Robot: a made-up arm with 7 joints. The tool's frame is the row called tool. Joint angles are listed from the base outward.
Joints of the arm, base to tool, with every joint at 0 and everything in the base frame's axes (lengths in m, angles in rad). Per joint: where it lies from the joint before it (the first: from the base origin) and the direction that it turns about. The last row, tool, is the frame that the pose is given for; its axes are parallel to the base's.
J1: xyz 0 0.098 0 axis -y
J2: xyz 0 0.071 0 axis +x
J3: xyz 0 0 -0.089 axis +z
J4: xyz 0 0 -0.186 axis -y
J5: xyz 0 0 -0.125 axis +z
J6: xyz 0 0 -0.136 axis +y
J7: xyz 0 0 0 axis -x
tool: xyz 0 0 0
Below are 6 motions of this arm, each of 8 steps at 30 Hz.
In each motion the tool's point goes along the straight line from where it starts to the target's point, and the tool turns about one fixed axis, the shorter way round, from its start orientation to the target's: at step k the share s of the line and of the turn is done. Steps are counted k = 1, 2, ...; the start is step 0. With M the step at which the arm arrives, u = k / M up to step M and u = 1 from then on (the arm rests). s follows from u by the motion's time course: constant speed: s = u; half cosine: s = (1 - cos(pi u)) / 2; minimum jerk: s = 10 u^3 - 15 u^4 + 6 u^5.
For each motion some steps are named. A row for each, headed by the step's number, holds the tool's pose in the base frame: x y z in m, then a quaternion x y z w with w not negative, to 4 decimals.
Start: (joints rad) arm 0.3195 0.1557 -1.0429 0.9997 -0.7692 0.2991 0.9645
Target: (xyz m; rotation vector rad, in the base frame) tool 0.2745 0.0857 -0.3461 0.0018 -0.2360 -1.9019
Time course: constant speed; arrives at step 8
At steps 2, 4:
2: 0.2511 0.0560 -0.3741 -0.0557 -0.0649 -0.8154 0.5725
4: 0.2589 0.0659 -0.3648 -0.0369 -0.0769 -0.8147 0.5736

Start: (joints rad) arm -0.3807 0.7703 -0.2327 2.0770 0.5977 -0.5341 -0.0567
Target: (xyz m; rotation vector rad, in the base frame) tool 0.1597 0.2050 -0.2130 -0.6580 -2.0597 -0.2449
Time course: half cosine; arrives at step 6
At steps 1, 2, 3, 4, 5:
1: 0.1535 0.2326 -0.2153 -0.2034 -0.8139 -0.1063 0.5338
2: 0.1547 0.2272 -0.2149 -0.2162 -0.8193 -0.1051 0.5205
3: 0.1564 0.2198 -0.2142 -0.2336 -0.8262 -0.1034 0.5021
4: 0.1580 0.2124 -0.2136 -0.2508 -0.8326 -0.1016 0.4833
5: 0.1593 0.2070 -0.2132 -0.2633 -0.8369 -0.1002 0.4694

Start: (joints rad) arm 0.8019 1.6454 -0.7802 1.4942 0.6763 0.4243 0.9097
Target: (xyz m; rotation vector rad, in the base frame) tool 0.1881 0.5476 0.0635 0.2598 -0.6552 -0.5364
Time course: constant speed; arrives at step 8
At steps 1, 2, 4, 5, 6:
1: 0.2370 0.4856 0.0266 0.0526 -0.3330 -0.3643 0.8681
2: 0.2300 0.4945 0.0318 0.0632 -0.3311 -0.3497 0.8741
4: 0.2161 0.5122 0.0424 0.0841 -0.3268 -0.3201 0.8852
5: 0.2091 0.5210 0.0477 0.0946 -0.3246 -0.3051 0.8903
6: 0.2021 0.5299 0.0529 0.1050 -0.3222 -0.2900 0.8950

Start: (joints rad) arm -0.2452 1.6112 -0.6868 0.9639 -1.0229 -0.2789 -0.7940
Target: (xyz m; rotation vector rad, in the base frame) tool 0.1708 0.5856 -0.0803 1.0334 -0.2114 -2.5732
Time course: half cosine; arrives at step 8
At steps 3, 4, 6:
3: 0.1440 0.5942 -0.1322 0.3674 -0.1589 -0.8916 0.2114
4: 0.1514 0.5918 -0.1179 0.3672 -0.1357 -0.8976 0.2027
6: 0.1651 0.5874 -0.0913 0.3662 -0.0927 -0.9070 0.1863

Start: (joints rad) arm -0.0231 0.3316 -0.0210 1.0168 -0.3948 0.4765 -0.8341
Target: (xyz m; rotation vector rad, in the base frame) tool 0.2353 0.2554 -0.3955 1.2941 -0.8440 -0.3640
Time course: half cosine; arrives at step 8
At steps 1, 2, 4, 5, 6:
1: 0.2137 0.2972 -0.3964 0.6256 -0.2885 -0.0937 0.7188
2: 0.2161 0.2925 -0.3963 0.6211 -0.2989 -0.1016 0.7173
4: 0.2241 0.2771 -0.3959 0.6055 -0.3326 -0.1274 0.7117
5: 0.2284 0.2688 -0.3958 0.5965 -0.3506 -0.1413 0.7081
6: 0.2320 0.2618 -0.3956 0.5886 -0.3656 -0.1530 0.7046

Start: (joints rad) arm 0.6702 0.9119 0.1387 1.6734 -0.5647 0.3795 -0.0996
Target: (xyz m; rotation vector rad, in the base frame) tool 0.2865 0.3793 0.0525 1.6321 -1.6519 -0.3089
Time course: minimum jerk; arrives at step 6
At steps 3, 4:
3: 0.2824 0.3833 0.0577 0.6634 -0.6408 -0.1032 0.3722
4: 0.2848 0.3810 0.0547 0.6510 -0.6460 -0.1138 0.3820

